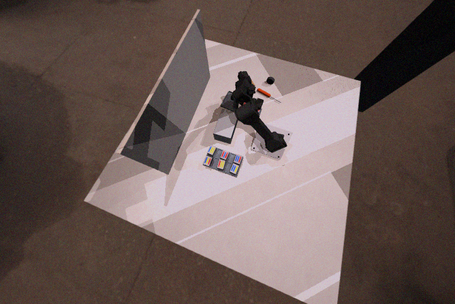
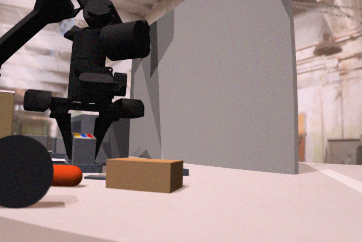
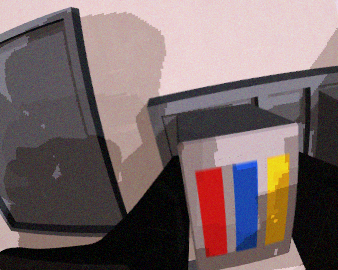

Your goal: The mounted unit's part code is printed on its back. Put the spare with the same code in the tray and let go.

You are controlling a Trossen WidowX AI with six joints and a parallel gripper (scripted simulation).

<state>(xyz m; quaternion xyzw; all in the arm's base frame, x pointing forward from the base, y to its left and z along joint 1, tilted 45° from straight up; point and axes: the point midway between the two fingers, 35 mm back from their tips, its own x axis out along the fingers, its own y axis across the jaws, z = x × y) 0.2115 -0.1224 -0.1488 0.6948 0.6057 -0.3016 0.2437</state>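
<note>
My gripper tip is 10 cm short of the rimmed tray, 3 cm to the left of it and 1 cm above it. From my gripper tip the other things lie so: mounted unit 8 cm ahead, 19 cm to the left, 3 cm above; cardboard box 2 cm ahead, 18 cm to the right; black tape roll 11 cm behind, 24 cm to the right, 1 cm above.
</note>
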